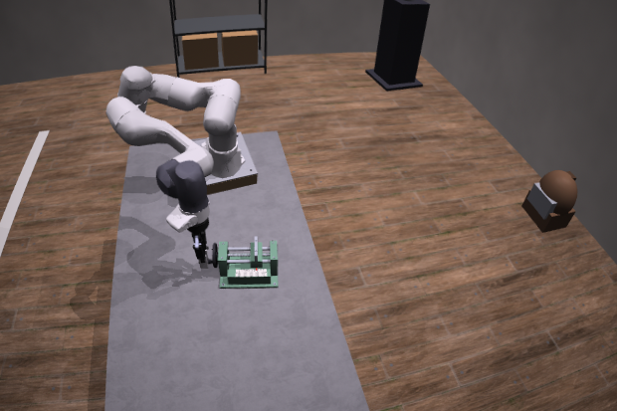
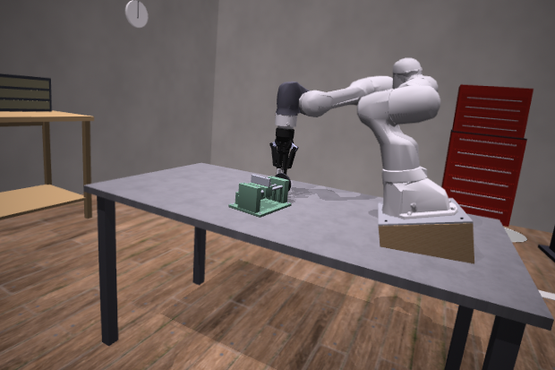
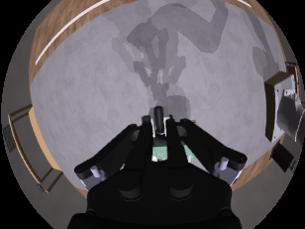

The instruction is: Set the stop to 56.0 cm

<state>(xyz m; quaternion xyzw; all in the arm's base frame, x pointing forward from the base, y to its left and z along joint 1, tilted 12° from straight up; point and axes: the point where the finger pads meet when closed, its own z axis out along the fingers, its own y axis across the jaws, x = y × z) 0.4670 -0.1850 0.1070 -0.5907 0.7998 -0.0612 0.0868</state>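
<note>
Right now my hand is 2 cm to the right of the black handwheel and 2 cm above it. From my hand the other things lie so: stop carriage 17 cm to the left, 4 cm ahead.
</note>
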